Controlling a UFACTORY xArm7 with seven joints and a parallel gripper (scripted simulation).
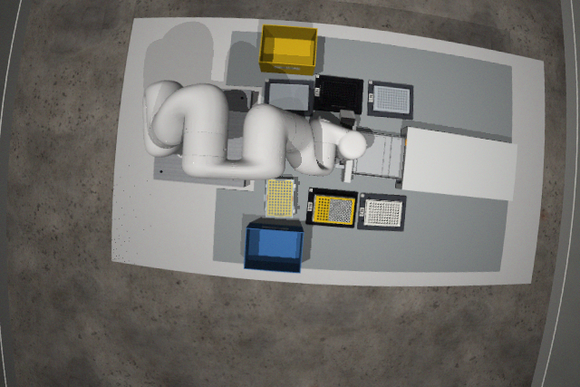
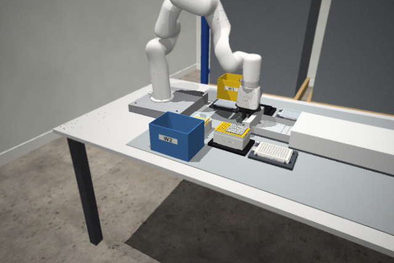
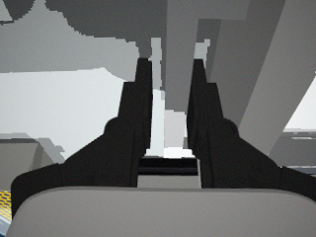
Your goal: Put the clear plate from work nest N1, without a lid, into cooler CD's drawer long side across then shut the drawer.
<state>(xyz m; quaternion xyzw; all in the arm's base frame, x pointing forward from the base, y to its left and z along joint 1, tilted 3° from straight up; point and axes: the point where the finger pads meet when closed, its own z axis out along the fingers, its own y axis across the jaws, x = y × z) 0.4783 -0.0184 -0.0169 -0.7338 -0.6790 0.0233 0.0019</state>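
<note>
Right now my hand is 190 mm short of the clear plate, 180 mm to the right of it and 30 mm above it. The rest, counted from my hand: drawer (150 mm ahead, 10 mm to the right, 20 mm below); then black plate (190 mm to the left, 30 mm below); then tip box (20 mm behind, 190 mm to the right, 10 mm above).
</note>
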